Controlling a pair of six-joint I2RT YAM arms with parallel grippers.
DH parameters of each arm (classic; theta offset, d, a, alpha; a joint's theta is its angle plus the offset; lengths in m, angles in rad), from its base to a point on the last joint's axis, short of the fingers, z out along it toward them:
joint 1: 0 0.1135 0.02 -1.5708
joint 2: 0 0 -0.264 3.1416
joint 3: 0.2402 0 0.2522 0
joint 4: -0.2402 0 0.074 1.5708
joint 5: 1.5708 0 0 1.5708
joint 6: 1.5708 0.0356 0 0
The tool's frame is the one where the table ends.
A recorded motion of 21 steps. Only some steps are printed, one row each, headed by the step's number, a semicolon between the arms.
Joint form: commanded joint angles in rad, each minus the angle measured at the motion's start. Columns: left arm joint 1, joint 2, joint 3, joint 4, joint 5, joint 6; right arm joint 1, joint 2, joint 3, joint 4, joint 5, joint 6.
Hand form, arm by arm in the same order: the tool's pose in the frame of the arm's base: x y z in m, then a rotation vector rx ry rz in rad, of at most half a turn. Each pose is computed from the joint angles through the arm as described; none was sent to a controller.
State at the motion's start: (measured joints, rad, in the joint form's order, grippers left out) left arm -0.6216 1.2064 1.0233 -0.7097 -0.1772 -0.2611; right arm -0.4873 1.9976 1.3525 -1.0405 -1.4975 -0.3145
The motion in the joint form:
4: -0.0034 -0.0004 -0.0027 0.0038 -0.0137 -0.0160; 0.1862 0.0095 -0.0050 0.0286 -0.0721 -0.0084
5: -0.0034 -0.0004 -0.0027 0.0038 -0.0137 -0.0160; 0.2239 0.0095 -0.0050 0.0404 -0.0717 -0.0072
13: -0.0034 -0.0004 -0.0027 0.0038 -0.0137 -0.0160; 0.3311 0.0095 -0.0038 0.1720 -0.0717 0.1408
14: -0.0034 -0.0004 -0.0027 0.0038 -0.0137 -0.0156; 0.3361 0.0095 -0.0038 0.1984 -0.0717 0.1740
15: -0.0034 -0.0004 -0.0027 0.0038 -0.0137 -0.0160; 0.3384 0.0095 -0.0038 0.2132 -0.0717 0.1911
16: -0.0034 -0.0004 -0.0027 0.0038 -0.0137 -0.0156; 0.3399 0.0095 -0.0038 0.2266 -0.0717 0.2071
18: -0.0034 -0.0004 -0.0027 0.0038 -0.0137 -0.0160; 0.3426 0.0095 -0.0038 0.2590 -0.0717 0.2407
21: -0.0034 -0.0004 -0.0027 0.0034 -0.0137 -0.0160; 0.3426 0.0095 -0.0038 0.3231 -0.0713 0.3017
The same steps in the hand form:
4: 0.2035 -0.1385 0.2892 0.3418 2.4230 -0.1661; 0.3491 -0.0711 0.1764 0.0786 1.9948 1.9261
5: 0.2035 -0.1385 0.2892 0.3418 2.4230 -0.1661; 0.3523 -0.0581 0.1763 0.0306 2.0067 1.9424
13: 0.2035 -0.1385 0.2892 0.3418 2.4230 -0.1661; 0.3664 -0.0217 0.1764 -0.0630 2.0537 2.0156
14: 0.2035 -0.1385 0.2892 0.3423 2.4229 -0.1659; 0.3684 -0.0201 0.1765 -0.0612 2.0585 2.0225
15: 0.2035 -0.1385 0.2892 0.3418 2.4230 -0.1661; 0.3695 -0.0194 0.1766 -0.0613 2.0603 2.0252
16: 0.2035 -0.1385 0.2892 0.3423 2.4229 -0.1659; 0.3705 -0.0190 0.1766 -0.0601 2.0620 2.0275
18: 0.2035 -0.1385 0.2892 0.3418 2.4230 -0.1661; 0.3729 -0.0184 0.1769 -0.0617 2.0636 2.0298
21: 0.2035 -0.1385 0.2892 0.3419 2.4233 -0.1659; 0.3776 -0.0190 0.1777 -0.0647 2.0626 2.0275

